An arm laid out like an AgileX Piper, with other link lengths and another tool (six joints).
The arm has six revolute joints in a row. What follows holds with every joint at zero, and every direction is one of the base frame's. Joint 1 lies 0.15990 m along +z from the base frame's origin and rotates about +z. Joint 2 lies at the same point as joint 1 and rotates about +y. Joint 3 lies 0.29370 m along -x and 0.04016 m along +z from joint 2 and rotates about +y. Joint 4 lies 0.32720 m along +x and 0.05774 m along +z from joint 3 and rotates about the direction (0.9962, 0, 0.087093). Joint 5 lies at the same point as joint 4 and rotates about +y. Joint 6 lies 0.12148 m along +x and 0.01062 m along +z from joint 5 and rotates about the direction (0.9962, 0, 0.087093). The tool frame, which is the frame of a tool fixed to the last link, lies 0.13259 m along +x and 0.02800 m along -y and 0.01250 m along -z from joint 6; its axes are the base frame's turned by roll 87.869, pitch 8.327 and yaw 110.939 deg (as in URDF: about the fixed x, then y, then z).
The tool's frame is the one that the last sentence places.
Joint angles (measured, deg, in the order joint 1, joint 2, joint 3, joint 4, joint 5, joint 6), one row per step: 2.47, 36.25, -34.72, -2.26, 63.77, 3.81; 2.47, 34.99, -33.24, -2.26, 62.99, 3.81; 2.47, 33.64, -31.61, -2.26, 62.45, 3.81; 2.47, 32.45, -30.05, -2.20, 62.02, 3.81; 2.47, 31.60, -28.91, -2.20, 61.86, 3.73; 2.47, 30.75, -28.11, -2.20, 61.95, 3.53; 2.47, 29.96, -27.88, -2.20, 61.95, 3.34; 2.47, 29.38, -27.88, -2.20, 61.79, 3.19; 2.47, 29.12, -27.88, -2.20, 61.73, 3.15; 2.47, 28.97, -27.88, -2.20, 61.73, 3.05; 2.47, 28.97, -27.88, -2.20, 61.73, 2.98
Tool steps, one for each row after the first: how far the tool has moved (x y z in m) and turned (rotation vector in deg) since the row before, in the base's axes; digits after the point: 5 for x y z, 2 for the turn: -0.00202, -0.00004, -0.00498, 0.02, -0.56, 0.03; -0.00340, -0.00011, -0.00631, 0.01, -0.26, 0.02; -0.00349, 0.00012, -0.00671, 0.06, -0.06, 0.02; -0.00308, -0.00016, -0.00527, -0.05, 0.13, 0.08; -0.00288, -0.00022, -0.00316, -0.10, 0.04, 0.17; -0.00063, -0.00011, 0.00110, -0.07, -0.56, 0.16; 0.00071, -0.00002, 0.00240, -0.05, -0.74, 0.13; 0.00025, 0.00000, 0.00105, -0.01, -0.32, 0.04; 0.00004, -0.00004, 0.00056, -0.05, -0.15, 0.08; 0.00003, -0.00003, 0.00002, -0.04, 0.00, 0.06
